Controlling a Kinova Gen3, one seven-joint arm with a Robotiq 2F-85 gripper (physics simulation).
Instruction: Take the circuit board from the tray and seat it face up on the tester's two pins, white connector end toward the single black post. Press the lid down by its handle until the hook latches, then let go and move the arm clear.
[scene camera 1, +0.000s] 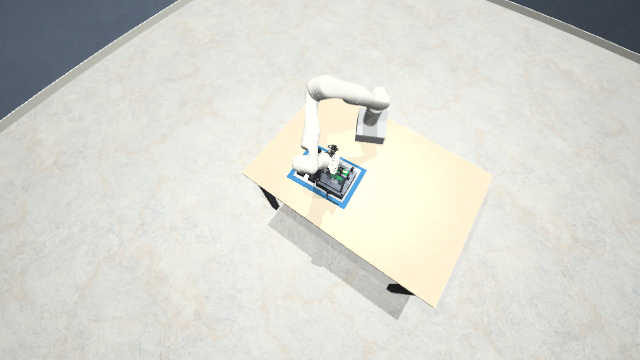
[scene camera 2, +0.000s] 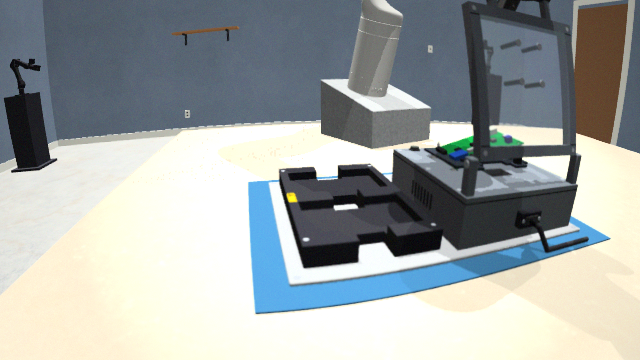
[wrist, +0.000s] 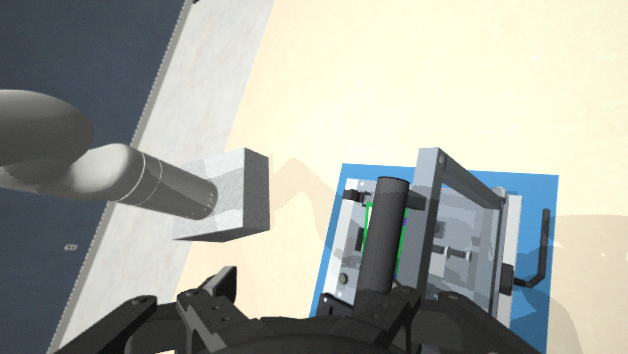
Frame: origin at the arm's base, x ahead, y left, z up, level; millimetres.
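Seen in the pictures: gripper, between the fingertips: (wrist: 301, 280); arm's base, origin of its link: (scene camera 1: 370, 119) (scene camera 2: 366, 89) (wrist: 201, 200).
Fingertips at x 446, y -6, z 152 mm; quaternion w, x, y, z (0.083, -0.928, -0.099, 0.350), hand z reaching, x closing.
Observation:
Pixels of each thing's top centre, then the offset from my fingertips to it. "spot": a spot on its surface instead. Level surfaces: height alone.
- grey tester, a spot on its surface: (scene camera 2: 505, 220) spot: 6 mm right, 95 mm ahead, 231 mm down
- framed clear lid, centre of its top: (wrist: 392, 280) (scene camera 1: 333, 167) 24 mm left, 61 mm ahead, 19 mm up
- black tray, a spot on its surface: (scene camera 2: 330, 254) spot: 187 mm right, 91 mm ahead, 243 mm down
- blue mat, height of its surface: 259 mm down
- small black hook, centre of its top: (wrist: 345, 192) 79 mm left, 79 mm back, 154 mm down
- bent black rod, a spot on its surface: (scene camera 2: 565, 245) (wrist: 546, 250) spot: 66 mm left, 130 mm ahead, 255 mm down
The green circuit board (scene camera 1: 345, 173) (scene camera 2: 501, 141) lies component side up over the black nest on the grey tester (scene camera 2: 505, 220). It looks tilted in scene camera 2; its seating on the pins is hidden. The framed clear lid (scene camera 2: 569, 90) (wrist: 426, 200) stands upright. Its dark round handle (wrist: 387, 225) covers much of the board in the wrist view. My gripper (wrist: 301, 280) is open with nothing held; its right finger is near the lower end of the handle, and contact cannot be told. The black tray (scene camera 2: 330, 254) has no board in its pockets.
A blue mat (scene camera 2: 270, 280) (wrist: 542, 187) lies under the tester and tray. A small black hook (wrist: 352, 195) is at the tester's edge. A bent black rod (scene camera 2: 565, 245) (wrist: 545, 240) sticks out behind the lid. The arm's grey base block (scene camera 2: 400, 127) (wrist: 257, 195) stands beyond the tester.

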